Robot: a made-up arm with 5 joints.
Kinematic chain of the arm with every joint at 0, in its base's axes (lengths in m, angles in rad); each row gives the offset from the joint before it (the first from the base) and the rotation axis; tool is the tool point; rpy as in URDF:
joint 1: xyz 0 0 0.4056 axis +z
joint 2: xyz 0 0 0 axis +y
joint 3: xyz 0.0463 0 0.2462 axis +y
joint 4: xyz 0.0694 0 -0.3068 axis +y
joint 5: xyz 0.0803 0 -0.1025 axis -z
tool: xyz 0 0 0 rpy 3.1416 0 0
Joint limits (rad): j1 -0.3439..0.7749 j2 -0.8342..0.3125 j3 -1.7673..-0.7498 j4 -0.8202..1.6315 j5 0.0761..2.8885
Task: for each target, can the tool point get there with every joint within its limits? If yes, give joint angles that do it. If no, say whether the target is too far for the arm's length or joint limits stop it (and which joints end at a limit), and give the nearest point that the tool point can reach.
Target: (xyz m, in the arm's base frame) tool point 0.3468 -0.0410 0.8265
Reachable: yes | joints -0.1177 -0.3803 -1.5202 0.9168 1.6060
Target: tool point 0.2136 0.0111 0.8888
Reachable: yes | joints 0.0518 -0.6263 -1.1519 -0.4288 0.3029
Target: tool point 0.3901 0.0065 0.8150
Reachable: yes | joints 0.0167 -0.2266 -1.3406 -0.1107 1.2108
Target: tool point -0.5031 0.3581 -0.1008
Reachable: no: too far | nearest point 0.1763 0.1726 0.2647 | short by 0.793 m
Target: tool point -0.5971 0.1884 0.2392
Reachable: no: joint limits stop it (at a limit: joint 1, joint 2, joint 3, joint 4) | nearest point 0.1763 0.1726 0.2647 | short by 0.774 m
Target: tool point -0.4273 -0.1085 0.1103
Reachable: no: joint limits stop it (at a limit: joint 1, joint 2, joint 3, joint 4) | nearest point 0.2323 -0.0832 0.2647 | short by 0.678 m
